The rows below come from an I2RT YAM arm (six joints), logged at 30 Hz.
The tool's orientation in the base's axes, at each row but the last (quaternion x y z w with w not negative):
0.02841 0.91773 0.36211 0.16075
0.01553 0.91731 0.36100 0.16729
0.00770 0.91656 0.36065 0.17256
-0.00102 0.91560 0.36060 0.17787
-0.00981 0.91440 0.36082 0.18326
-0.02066 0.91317 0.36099 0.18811
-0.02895 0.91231 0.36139 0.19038
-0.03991 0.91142 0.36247 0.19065
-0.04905 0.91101 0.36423 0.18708
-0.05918 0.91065 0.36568 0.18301
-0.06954 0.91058 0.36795 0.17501
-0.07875 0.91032 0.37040 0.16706
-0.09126 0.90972 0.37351 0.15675
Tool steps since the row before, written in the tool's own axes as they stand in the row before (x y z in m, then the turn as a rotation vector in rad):
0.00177 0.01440 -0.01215 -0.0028 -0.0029 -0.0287
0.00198 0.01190 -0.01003 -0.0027 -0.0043 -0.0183
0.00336 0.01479 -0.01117 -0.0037 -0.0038 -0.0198
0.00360 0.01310 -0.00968 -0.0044 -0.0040 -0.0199
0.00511 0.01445 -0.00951 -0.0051 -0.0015 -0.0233
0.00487 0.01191 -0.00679 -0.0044 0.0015 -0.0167
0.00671 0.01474 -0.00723 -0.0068 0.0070 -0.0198
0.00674 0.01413 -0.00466 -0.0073 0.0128 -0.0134
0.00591 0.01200 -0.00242 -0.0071 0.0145 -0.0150
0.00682 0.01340 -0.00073 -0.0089 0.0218 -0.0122
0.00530 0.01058 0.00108 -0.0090 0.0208 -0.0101
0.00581 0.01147 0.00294 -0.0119 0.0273 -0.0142
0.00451 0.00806 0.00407 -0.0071 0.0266 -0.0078
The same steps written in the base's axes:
-0.00644 0.00293 0.01755 -0.0062 -0.0214 0.0185
-0.00616 0.00250 0.01421 -0.0029 -0.0156 0.0104
-0.00839 0.00405 0.01637 -0.0025 -0.0164 0.0121
-0.00822 0.00375 0.01402 -0.0018 -0.0167 0.0123
-0.01006 0.00496 0.01413 -0.0027 -0.0172 0.0164
-0.00882 0.00474 0.01055 -0.0017 -0.0105 0.0137
-0.01138 0.00659 0.01190 -0.0015 -0.0087 0.0202
-0.01069 0.00766 0.00968 -0.0002 -0.0001 0.0199
-0.00891 0.00739 0.00713 -0.0013 0.0000 0.0220
-0.00976 0.00940 0.00655 -0.0006 0.0072 0.0255
-0.00734 0.00837 0.00415 0.0003 0.0079 0.0235
-0.00775 0.01013 0.00336 0.0003 0.0098 0.0315
-0.00561 0.00834 0.00092 -0.0026 0.0136 0.0251

